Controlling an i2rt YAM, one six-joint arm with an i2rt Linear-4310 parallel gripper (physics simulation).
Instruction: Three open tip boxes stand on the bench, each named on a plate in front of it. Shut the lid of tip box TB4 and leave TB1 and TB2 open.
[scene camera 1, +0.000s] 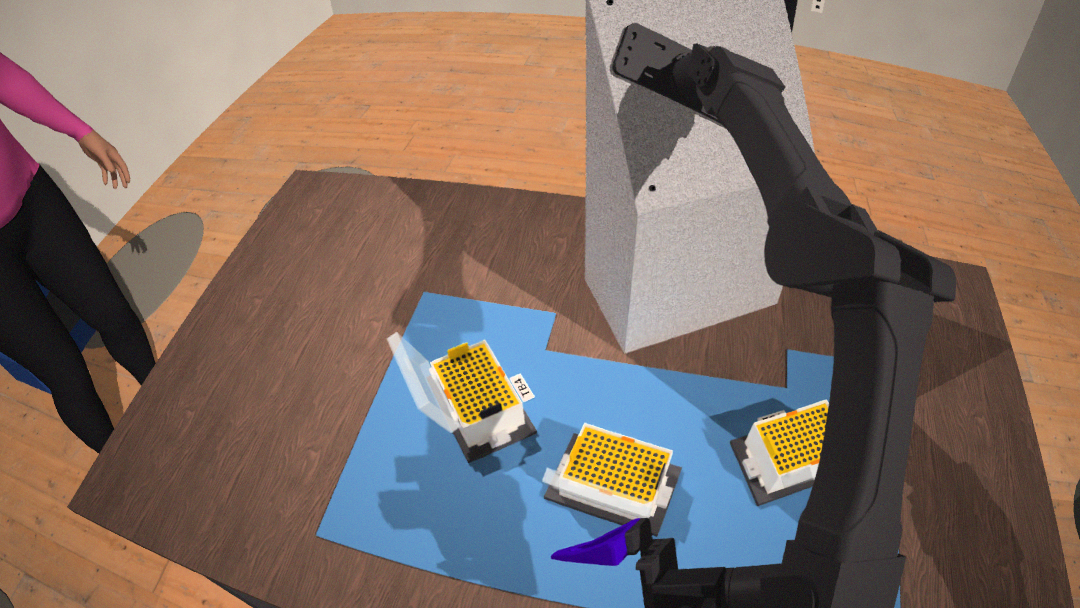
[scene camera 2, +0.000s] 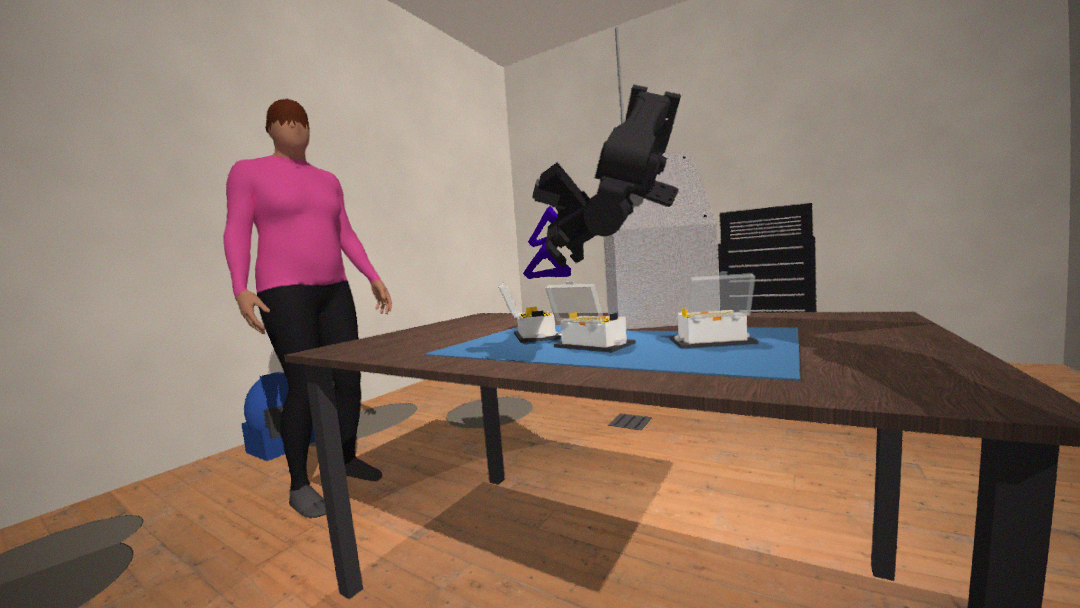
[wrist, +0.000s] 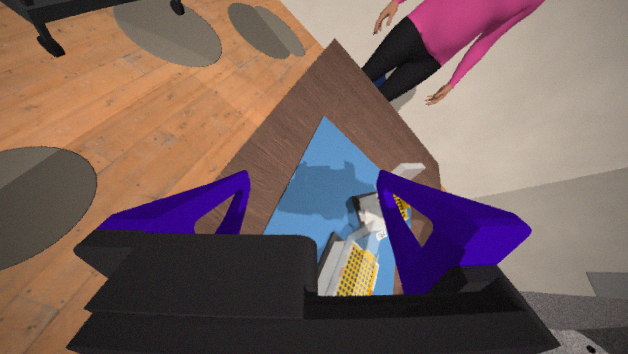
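Pixels of known places: gripper, fingertip midpoint: (scene camera 1: 562, 603) (scene camera 2: 528, 259) (wrist: 313, 177); arm's base at its link origin: (scene camera 1: 689, 79).
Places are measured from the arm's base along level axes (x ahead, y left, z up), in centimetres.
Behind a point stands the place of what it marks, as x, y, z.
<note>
Tip box TB4 (scene camera 1: 472, 385) (scene camera 2: 535, 326) @(36.0, -10.5, -35.9) (wrist: 371, 216) @(34.6, -9.6, -36.5) holds a yellow rack, behind its name plate (scene camera 1: 522, 387) (wrist: 381, 234). Its clear lid (scene camera 1: 411, 379) @(39.7, -18.0, -25.1) (scene camera 2: 507, 299) @(41.5, -14.2, -28.3) (wrist: 409, 170) @(36.7, -21.9, -27.8) stands open, leaning outward. The middle box (scene camera 1: 615, 464) (scene camera 2: 593, 333) @(38.3, 10.6, -35.8) (wrist: 357, 270) @(42.8, 10.0, -25.9) has its lid (scene camera 2: 572, 299) @(42.2, 8.7, -28.0) raised. The right box (scene camera 1: 792, 444) (scene camera 2: 712, 330) @(24.0, 30.6, -36.2) also has its lid (scene camera 2: 721, 293) @(26.0, 33.6, -28.3) up; the arm partly hides this box in scene view 1. Which is TB1 or TB2 is unreadable. My gripper (scene camera 2: 527, 258) @(56.5, 11.7, -19.1) (wrist: 313, 177) @(56.5, 11.7, -19.1) is open and empty, above bench level, apart from the boxes.
The boxes stand on a blue mat (scene camera 1: 355, 506) @(54.3, -21.2, -39.5) (scene camera 2: 770, 362) @(32.6, 44.7, -39.4) on the brown bench (scene camera 1: 249, 324) @(38.3, -60.1, -39.8) (scene camera 2: 891, 354) @(17.2, 59.7, -39.7). A tall speckled grey block (scene camera 1: 702, 264) @(5.6, 6.5, -24.6) (scene camera 2: 661, 264) @(4.4, 7.7, -22.5) stands behind the mat. A person in pink (scene camera 2: 298, 219) (wrist: 465, 30) stands beyond the bench's left side.
</note>
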